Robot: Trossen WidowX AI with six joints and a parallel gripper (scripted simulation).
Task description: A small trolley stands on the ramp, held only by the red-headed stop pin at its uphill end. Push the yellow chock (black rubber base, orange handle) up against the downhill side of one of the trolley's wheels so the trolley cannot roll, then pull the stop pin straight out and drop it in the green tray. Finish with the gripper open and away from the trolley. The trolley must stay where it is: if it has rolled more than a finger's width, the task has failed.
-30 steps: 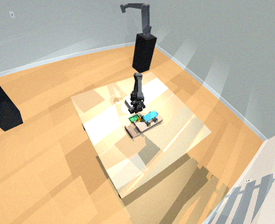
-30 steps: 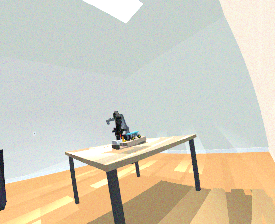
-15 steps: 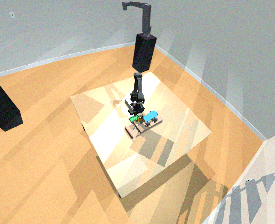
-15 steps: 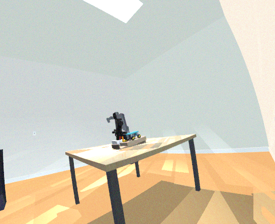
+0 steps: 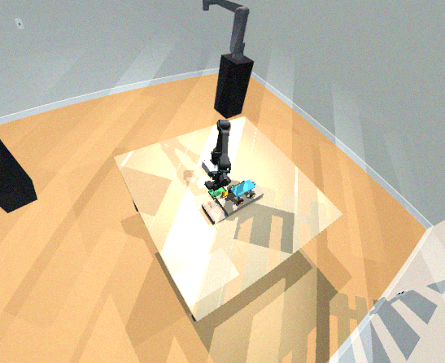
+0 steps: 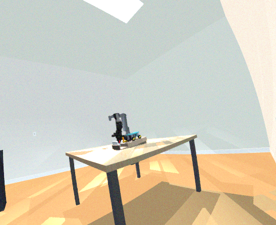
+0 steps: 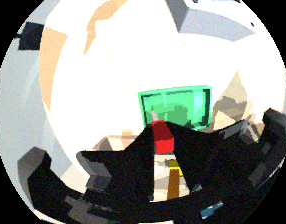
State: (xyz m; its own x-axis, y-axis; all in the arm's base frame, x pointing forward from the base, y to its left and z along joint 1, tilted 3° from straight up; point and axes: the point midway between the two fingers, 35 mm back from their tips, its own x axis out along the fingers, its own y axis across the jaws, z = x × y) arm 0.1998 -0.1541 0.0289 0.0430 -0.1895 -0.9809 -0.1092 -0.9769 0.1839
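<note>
Right now the green tray is 6 cm below my gripper tip and 3 cm to the left of it. Round my gripper tip: red-headed stop pin right at my gripper tip; yellow chock 7 cm ahead, 3 cm to the left, 3 cm above; low step 12 cm ahead, 8 cm to the right, 6 cm below.
</note>
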